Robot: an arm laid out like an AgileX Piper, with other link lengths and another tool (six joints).
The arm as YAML. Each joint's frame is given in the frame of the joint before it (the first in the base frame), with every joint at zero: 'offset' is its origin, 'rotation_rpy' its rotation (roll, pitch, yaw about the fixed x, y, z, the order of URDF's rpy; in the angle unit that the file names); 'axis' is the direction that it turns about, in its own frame. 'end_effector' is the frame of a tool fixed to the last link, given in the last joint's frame.
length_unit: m
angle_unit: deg
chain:
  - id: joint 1
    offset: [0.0, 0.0, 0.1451]
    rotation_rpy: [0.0, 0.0, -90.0]
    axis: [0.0, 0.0, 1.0]
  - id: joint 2
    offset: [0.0, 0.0, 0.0]
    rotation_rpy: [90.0, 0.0, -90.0]
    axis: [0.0, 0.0, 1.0]
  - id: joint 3
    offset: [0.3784, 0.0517, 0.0]
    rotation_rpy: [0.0, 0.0, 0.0]
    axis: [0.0, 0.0, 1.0]
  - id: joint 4
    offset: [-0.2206, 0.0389, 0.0]
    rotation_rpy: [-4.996, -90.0, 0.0]
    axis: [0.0, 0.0, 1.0]
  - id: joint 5
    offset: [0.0, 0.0, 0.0]
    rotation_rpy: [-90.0, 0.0, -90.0]
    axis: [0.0, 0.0, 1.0]
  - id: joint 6
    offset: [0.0, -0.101, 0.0]
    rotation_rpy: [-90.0, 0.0, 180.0]
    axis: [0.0, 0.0, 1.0]
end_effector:
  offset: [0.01, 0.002, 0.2]
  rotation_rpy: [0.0, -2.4, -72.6]
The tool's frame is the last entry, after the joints.
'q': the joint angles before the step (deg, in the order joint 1, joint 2, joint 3, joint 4, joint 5, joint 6). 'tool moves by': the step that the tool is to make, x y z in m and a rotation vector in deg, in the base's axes. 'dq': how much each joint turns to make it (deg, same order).
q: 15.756, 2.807, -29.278, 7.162, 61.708, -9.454
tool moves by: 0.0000, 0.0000, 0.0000, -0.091, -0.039, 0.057
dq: 0.006, 0.000, 0.001, -0.006, -0.001, -0.108
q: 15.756, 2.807, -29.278, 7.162, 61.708, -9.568
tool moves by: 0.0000, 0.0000, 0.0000, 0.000, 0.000, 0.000
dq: 0.000, 0.000, 0.000, 0.000, 0.000, 0.000
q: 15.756, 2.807, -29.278, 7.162, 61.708, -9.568
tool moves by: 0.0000, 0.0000, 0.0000, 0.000, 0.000, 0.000
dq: 0.000, 0.000, 0.000, 0.000, 0.000, 0.000
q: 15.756, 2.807, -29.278, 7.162, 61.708, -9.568
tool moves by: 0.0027, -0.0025, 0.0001, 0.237, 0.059, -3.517
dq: -3.677, -0.004, 0.008, 0.297, -0.003, -0.011
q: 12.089, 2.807, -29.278, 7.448, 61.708, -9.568
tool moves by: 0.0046, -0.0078, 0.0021, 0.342, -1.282, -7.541
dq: -7.607, -1.190, -0.001, 0.160, -0.128, 0.011
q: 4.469, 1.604, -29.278, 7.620, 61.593, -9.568
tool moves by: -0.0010, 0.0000, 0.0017, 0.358, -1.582, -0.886
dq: -1.038, -1.597, 0.111, 0.294, -0.117, -0.007
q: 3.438, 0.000, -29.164, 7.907, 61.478, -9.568
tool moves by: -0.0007, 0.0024, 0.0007, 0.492, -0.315, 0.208
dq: -0.115, -0.347, -0.005, 0.572, 0.009, 0.001
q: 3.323, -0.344, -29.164, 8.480, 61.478, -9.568
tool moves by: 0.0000, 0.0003, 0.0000, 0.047, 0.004, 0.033
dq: -0.011, 0.003, 0.012, 0.070, -0.013, -0.013
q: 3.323, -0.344, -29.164, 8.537, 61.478, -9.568
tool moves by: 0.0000, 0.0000, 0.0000, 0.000, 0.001, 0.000
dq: 0.000, 0.001, 0.000, 0.000, 0.000, 0.000
